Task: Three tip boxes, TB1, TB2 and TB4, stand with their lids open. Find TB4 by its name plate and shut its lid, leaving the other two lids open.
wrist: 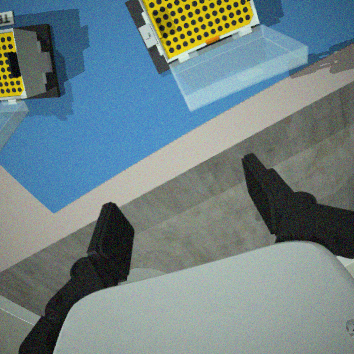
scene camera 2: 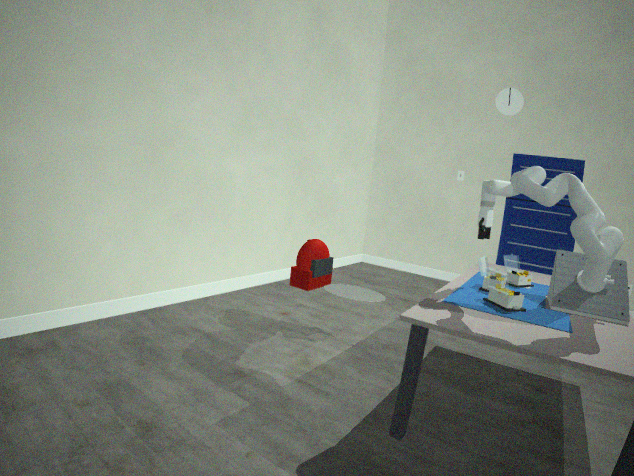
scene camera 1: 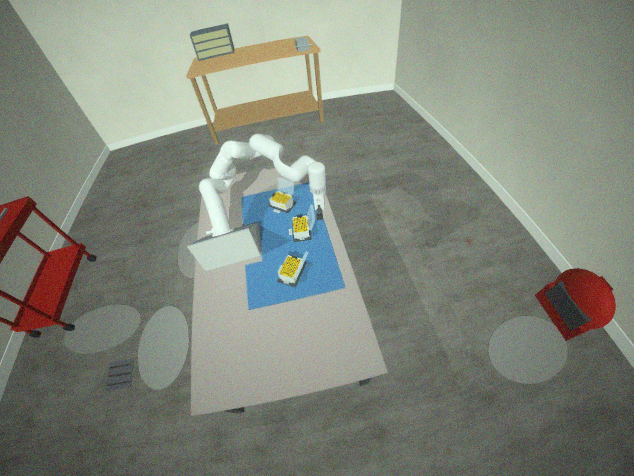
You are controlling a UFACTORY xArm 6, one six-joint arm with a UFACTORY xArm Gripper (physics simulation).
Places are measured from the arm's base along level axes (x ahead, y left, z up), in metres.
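Pixels of known places: gripper, fingertip midpoint: [wrist: 181, 195] [scene camera 2: 483, 238] [scene camera 1: 319, 212]; arm's base at its link origin: [scene camera 2: 590, 281] [scene camera 1: 223, 233].
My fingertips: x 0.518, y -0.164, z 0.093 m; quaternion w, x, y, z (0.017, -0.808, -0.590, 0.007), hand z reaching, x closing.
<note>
For each thing: its top centre in the pictures, then the offset to it from my fingertips. Level surfaces: height alone.
- middle tip box at its top centre: [scene camera 1: 299, 222] 0.090 m back, 0.113 m left, 0.151 m down
- TB1 at its top centre: [scene camera 1: 289, 264] 0.226 m back, 0.141 m right, 0.151 m down
- blue mat at its surface level: 0.226 m down
- table at its surface level: 0.229 m down
The middle tip box [scene camera 1: 300, 225] [scene camera 2: 494, 282] [wrist: 200, 25], TB4 by its place, stands on the mat; its plate is outside the wrist view and unreadable in the scene views. Its clear lid [scene camera 1: 311, 217] [wrist: 240, 70] is open toward the table's long edge. TB1 [scene camera 1: 290, 267] [scene camera 2: 521, 278] [wrist: 10, 75] has its lid [wrist: 9, 120] open; its plate [wrist: 5, 19] is cut off. TB2 [scene camera 1: 281, 200] [scene camera 2: 504, 299] stands at the back, lid [scene camera 1: 285, 185] up. My gripper [scene camera 1: 319, 212] [scene camera 2: 483, 234] [wrist: 181, 195] is open and empty, well above the boxes, beside TB4 on its lid side.
The blue mat [scene camera 1: 266, 294] [wrist: 115, 140] lies on the table [scene camera 1: 286, 353] [wrist: 185, 152]. The arm's base is on a grey slanted block [scene camera 1: 227, 250] [scene camera 2: 588, 302] at the table's side. A red cart [scene camera 1: 16, 225], a wooden shelf table [scene camera 1: 261, 55] and a red domed object [scene camera 1: 588, 299] [scene camera 2: 312, 256] stand farther off.
</note>
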